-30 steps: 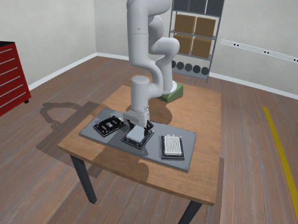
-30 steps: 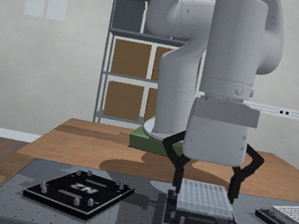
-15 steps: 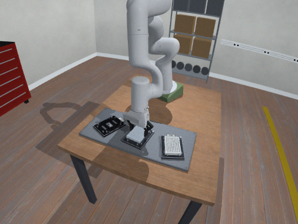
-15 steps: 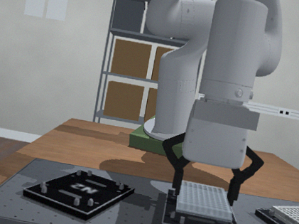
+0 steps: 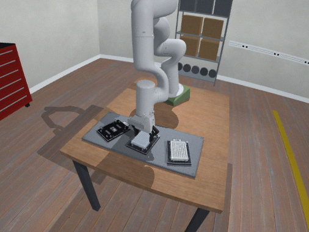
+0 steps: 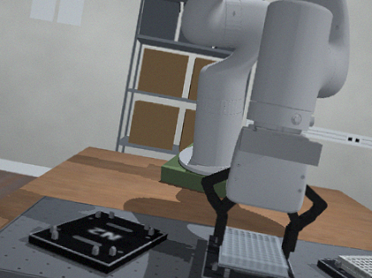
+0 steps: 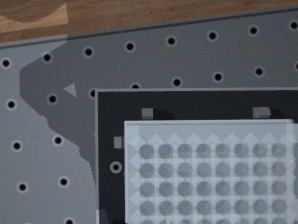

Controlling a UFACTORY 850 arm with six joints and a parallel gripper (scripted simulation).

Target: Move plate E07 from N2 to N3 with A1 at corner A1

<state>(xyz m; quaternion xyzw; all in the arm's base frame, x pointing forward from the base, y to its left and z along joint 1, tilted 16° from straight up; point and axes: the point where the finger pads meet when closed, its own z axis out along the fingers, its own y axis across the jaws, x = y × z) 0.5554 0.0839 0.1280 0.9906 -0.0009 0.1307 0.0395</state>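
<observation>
Now: the landing nest N3 30 mm below my hand. The rest, counted from my hand: clear well plate 10 mm below; then white well plate 200 mm to the left, 20 mm below, 20 mm behind; then A1 corner mark 130 mm to the right, 50 mm behind, 30 mm below.
</observation>
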